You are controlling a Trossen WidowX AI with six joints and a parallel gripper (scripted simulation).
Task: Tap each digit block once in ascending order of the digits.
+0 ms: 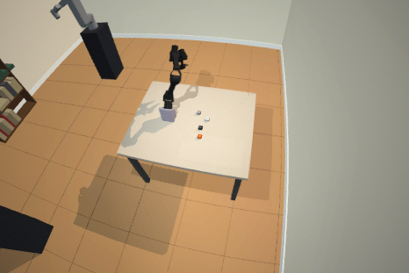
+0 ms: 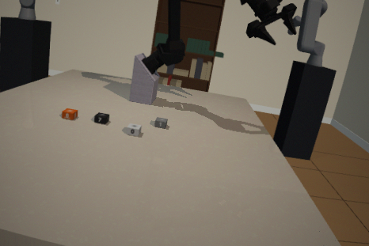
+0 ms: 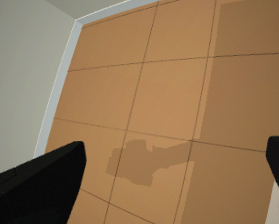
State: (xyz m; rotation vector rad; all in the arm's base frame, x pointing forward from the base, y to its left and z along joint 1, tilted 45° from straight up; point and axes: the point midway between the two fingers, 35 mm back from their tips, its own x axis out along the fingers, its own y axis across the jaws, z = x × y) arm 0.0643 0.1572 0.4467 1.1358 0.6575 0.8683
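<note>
My gripper tip is 35 cm to the left of the grey block, 30 cm above it and 16 cm short of it. Also, from my gripper tip: black block marked 7 (52 cm to the right, 30 cm below, 21 cm ahead); orange block (61 cm to the right, 30 cm below, 22 cm ahead).
</note>
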